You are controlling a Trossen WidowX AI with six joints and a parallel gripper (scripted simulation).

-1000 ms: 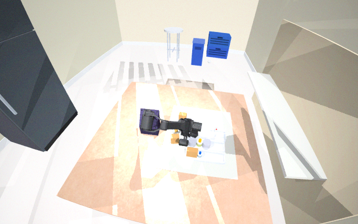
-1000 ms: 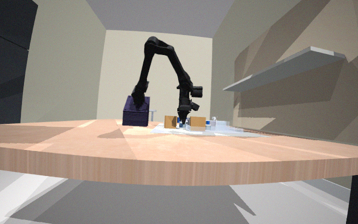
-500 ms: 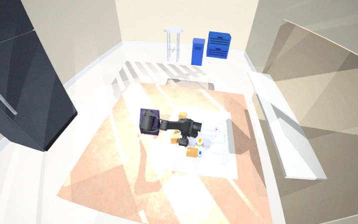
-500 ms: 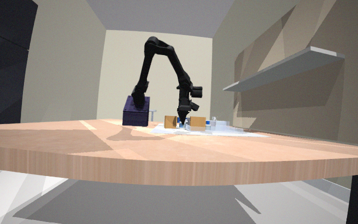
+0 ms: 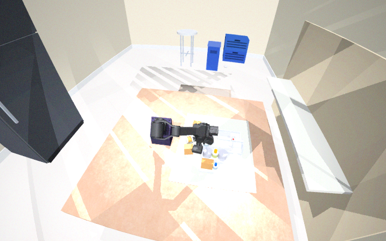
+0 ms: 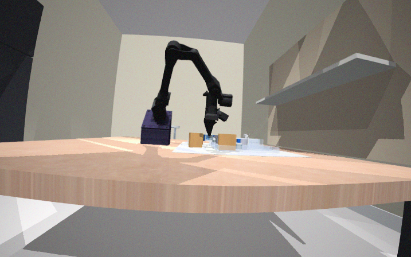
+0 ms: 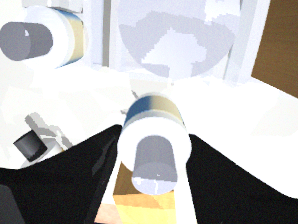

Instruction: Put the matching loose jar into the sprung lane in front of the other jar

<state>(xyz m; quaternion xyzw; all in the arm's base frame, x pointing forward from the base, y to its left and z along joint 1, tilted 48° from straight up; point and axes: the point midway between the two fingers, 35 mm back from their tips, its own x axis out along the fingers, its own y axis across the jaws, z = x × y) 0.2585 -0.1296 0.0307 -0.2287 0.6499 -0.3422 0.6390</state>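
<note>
The clear sprung lane is 20 cm ahead of my gripper tip, 8 cm to the left of it and 4 cm below it. Round my gripper tip: wall shelf: 56 cm ahead, 31 cm above, 3 cm to the left; then red-topped thing: 24 cm ahead, 9 cm to the left, 1 cm above.
</note>
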